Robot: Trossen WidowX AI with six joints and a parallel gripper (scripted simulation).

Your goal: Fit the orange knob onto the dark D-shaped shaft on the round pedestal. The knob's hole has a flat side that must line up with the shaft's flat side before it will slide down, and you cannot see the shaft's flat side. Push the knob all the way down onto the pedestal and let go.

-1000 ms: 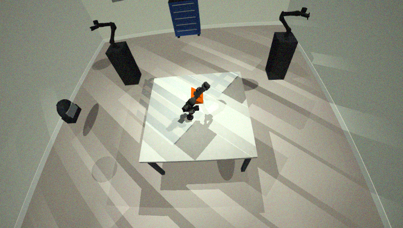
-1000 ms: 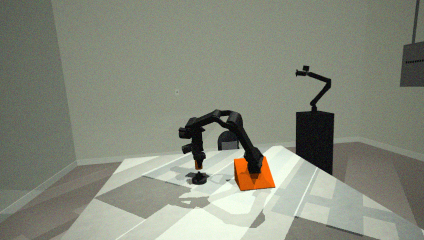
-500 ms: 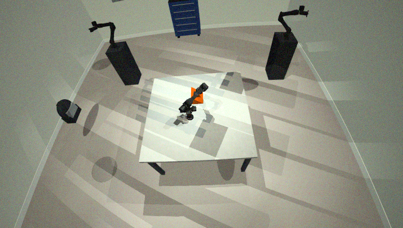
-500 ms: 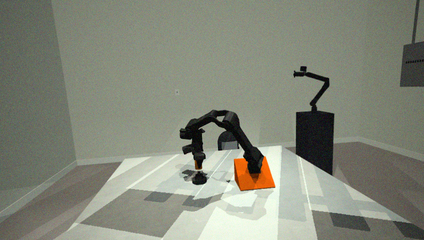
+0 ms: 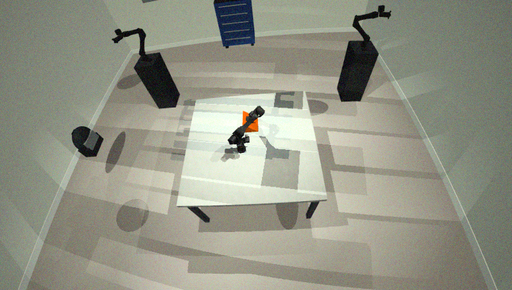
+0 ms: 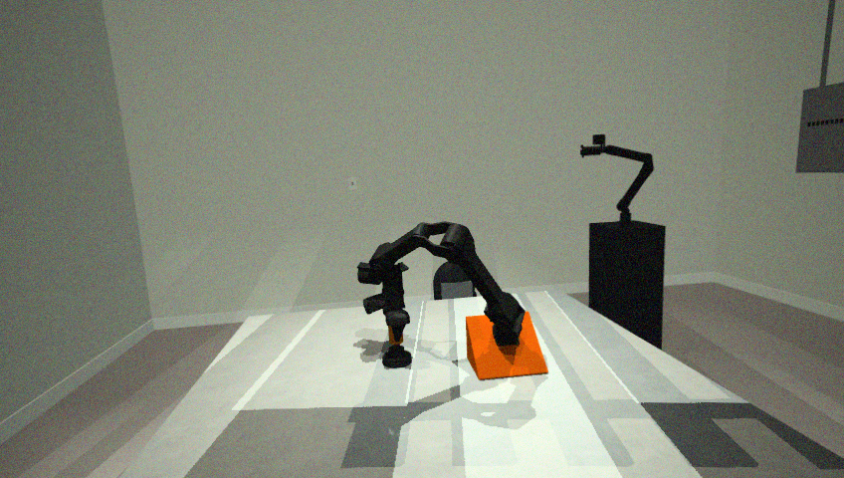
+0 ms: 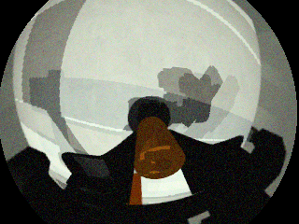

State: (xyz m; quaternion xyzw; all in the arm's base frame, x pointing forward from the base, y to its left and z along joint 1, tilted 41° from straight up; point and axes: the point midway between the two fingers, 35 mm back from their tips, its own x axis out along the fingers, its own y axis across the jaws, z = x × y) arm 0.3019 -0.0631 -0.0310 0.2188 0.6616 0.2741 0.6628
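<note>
My gripper tip is now 2 cm below the orange knob. The rest, counted from my gripper tip: round dark pedestal: 4 cm below.
</note>
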